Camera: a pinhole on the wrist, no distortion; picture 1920 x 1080 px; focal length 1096.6 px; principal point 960.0 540.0 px. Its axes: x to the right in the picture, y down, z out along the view. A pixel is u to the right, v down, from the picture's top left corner.
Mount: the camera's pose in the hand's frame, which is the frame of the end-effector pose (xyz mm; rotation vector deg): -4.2 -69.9 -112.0 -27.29 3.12 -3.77
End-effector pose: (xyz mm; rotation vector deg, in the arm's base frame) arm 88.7 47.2 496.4 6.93 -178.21 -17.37
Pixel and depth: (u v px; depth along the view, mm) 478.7 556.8 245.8
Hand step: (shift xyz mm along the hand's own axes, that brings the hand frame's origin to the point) -94.9 53.8 108.4
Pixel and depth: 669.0 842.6 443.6
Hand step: -85.3 249.9 229.7
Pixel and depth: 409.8 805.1 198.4
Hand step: -87.5 70.7 45.7
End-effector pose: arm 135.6 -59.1 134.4 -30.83 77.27 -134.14
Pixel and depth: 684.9 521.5 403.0
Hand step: -78.0 115.6 252.5
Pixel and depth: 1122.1 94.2 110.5
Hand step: 17.3 -60.6 6.1
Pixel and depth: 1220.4 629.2 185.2
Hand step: 52.9 24.6 43.8
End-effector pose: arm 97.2 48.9 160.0 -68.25 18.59 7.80
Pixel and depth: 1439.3 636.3 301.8
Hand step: 149.0 81.2 138.7
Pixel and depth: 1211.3 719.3 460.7
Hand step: 136.0 199.0 258.3
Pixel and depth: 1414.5 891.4 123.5
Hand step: 57.2 17.6 -22.5
